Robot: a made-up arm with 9 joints. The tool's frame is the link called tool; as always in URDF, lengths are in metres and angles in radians.
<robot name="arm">
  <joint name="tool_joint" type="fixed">
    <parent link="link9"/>
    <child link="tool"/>
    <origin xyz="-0.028 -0.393 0.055" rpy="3.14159 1.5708 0"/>
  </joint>
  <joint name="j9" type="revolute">
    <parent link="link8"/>
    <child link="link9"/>
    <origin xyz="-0.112 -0.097 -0.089" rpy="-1.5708 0 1.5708"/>
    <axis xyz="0 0 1"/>
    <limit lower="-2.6" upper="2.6"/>
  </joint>
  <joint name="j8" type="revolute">
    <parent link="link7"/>
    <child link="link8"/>
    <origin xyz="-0.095 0.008 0.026" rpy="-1.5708 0 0"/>
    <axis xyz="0 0 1"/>
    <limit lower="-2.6" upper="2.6"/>
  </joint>
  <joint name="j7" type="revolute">
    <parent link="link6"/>
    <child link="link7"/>
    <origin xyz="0.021 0.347 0.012" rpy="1.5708 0 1.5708"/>
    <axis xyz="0 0 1"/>
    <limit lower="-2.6" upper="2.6"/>
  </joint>
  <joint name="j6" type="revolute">
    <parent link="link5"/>
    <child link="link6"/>
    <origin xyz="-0.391 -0.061 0" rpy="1.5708 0 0"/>
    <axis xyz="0 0 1"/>
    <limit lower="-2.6" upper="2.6"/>
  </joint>
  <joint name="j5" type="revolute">
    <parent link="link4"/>
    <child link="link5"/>
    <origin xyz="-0.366 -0.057 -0.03" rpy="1.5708 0 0"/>
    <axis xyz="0 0 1"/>
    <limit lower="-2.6" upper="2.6"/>
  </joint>
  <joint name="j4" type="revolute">
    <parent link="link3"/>
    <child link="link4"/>
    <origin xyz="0.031 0.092 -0.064" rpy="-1.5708 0 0"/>
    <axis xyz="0 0 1"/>
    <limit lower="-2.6" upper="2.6"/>
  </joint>
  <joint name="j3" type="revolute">
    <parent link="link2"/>
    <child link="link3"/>
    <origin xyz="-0.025 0.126 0.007" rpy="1.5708 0 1.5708"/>
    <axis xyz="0 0 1"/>
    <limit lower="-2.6" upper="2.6"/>
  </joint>
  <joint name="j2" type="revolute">
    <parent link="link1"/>
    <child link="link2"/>
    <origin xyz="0.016 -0.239 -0.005" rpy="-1.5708 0 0"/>
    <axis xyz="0 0 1"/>
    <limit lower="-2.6" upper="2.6"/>
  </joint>
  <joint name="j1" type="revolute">
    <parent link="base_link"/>
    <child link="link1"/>
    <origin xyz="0 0 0.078" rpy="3.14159 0 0"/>
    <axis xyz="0 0 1"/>
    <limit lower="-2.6" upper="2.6"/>
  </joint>
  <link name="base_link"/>
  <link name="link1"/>
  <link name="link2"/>
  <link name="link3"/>
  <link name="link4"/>
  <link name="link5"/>
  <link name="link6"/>
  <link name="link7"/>
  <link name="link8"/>
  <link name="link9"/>
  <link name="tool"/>
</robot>
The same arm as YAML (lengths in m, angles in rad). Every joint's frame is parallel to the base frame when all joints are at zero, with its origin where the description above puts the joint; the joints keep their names.
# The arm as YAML. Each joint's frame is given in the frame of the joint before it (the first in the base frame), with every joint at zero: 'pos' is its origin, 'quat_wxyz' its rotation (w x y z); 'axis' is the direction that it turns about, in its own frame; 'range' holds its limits. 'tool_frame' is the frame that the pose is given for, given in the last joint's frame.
length_unit: m
angle_unit: rad
joints:
  - joint: j1
    pos: [0.0, 0.0, 0.078]
    quat_wxyz: [1.0, 0.0, 0.0, 0.0]
    axis: [0.0, 0.0, -1.0]
    range: [-2.6, 2.6]
  - joint: j2
    pos: [0.016, 0.239, 0.005]
    quat_wxyz: [1.0, 0.0, 0.0, 0.0]
    axis: [0.0, -1.0, 0.0]
    range: [-2.6, 2.6]
  - joint: j3
    pos: [-0.025, -0.007, 0.126]
    quat_wxyz: [1.0, 0.0, 0.0, 0.0]
    axis: [1.0, 0.0, 0.0]
    range: [-2.6, 2.6]
  - joint: j4
    pos: [-0.064, -0.092, 0.031]
    quat_wxyz: [1.0, 0.0, 0.0, 0.0]
    axis: [0.0, -1.0, 0.0]
    range: [-2.6, 2.6]
  - joint: j5
    pos: [0.057, 0.03, -0.366]
    quat_wxyz: [1.0, 0.0, 0.0, 0.0]
    axis: [1.0, 0.0, 0.0]
    range: [-2.6, 2.6]
  - joint: j6
    pos: [0.0, 0.061, -0.391]
    quat_wxyz: [1.0, 0.0, 0.0, 0.0]
    axis: [0.0, 1.0, 0.0]
    range: [-2.6, 2.6]
  - joint: j7
    pos: [0.347, 0.012, 0.021]
    quat_wxyz: [1.0, 0.0, 0.0, 0.0]
    axis: [0.0, 0.0, 1.0]
    range: [-2.6, 2.6]
  - joint: j8
    pos: [-0.095, 0.008, 0.026]
    quat_wxyz: [1.0, 0.0, 0.0, 0.0]
    axis: [0.0, 1.0, 0.0]
    range: [-2.6, 2.6]
  - joint: j9
    pos: [-0.112, -0.089, 0.097]
    quat_wxyz: [1.0, 0.0, 0.0, 0.0]
    axis: [-1.0, 0.0, 0.0]
    range: [-2.6, 2.6]
tool_frame:
  pos: [-0.055, 0.393, 0.028]
  quat_wxyz: [1.0, -0.000004, 0.0, 0.000006]

